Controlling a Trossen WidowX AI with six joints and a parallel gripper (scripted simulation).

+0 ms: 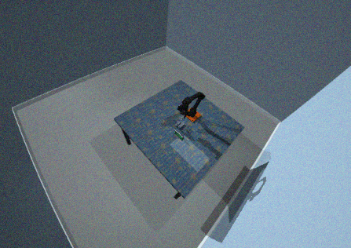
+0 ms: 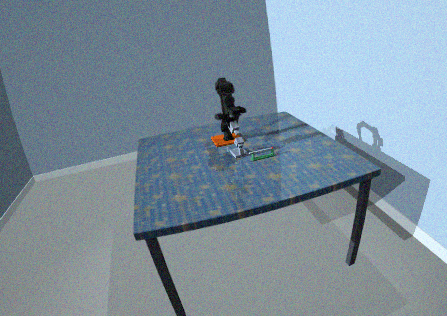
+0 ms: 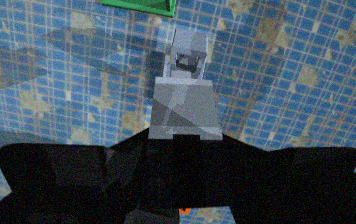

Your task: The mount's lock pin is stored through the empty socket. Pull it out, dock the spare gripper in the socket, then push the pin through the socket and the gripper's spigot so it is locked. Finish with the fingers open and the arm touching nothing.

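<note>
Right now my gripper tip is 18 cm short of the green piece, 11 cm to the right of it and 14 cm above it. Round my gripper tip: spare gripper (1 cm ahead); then gripper socket (7 cm ahead, 1 cm to the left, 10 cm below).
</note>
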